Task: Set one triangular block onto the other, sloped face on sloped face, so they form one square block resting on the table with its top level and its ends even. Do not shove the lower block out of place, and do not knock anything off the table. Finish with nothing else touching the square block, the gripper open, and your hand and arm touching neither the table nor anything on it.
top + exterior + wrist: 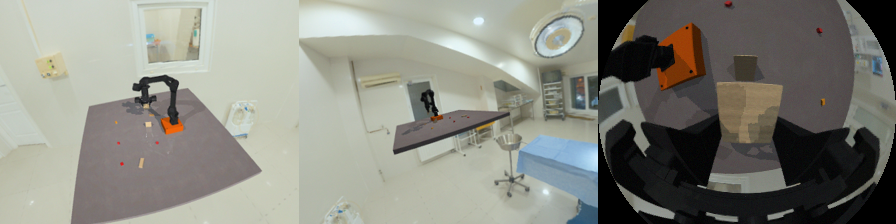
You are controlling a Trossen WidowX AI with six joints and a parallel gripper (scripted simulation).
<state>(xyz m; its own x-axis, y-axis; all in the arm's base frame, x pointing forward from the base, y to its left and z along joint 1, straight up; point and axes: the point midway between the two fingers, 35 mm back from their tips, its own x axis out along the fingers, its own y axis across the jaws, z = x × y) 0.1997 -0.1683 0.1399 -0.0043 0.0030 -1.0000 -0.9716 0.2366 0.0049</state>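
My gripper tip is now 6 cm past the tiny wooden bit, 7 cm to the left of it and 16 cm above it. The rest, counted from my gripper tip: tiny orange piece (30 cm ahead, 8 cm to the right, 16 cm below); then light wooden triangular block (1 cm to the right, 1 cm above).
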